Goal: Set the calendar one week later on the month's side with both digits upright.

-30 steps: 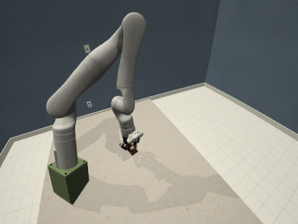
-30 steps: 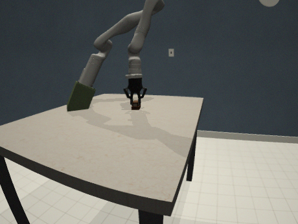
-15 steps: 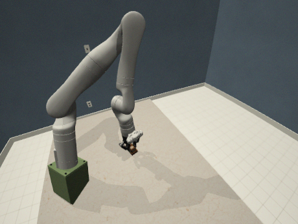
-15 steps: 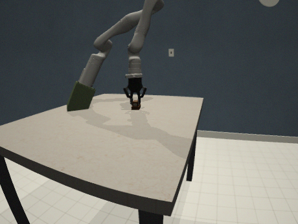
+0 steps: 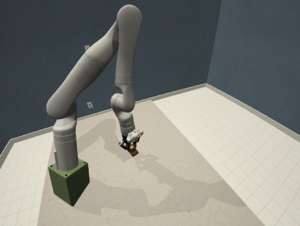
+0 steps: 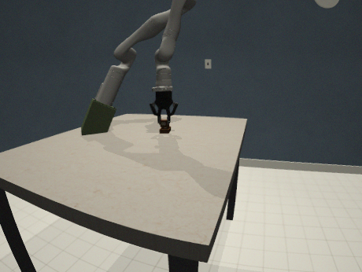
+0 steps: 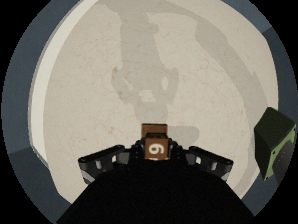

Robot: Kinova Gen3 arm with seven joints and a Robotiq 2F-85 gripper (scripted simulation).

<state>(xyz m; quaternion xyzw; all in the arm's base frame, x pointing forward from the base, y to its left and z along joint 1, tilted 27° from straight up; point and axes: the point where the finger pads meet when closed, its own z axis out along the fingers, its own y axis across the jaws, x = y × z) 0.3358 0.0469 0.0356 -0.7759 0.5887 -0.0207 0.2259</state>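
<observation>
The brown calendar tray lies 10 mm to the left of my hand and 50 mm below it. From my hand the other things lie so: brown digit cube 10 mm below.
</observation>
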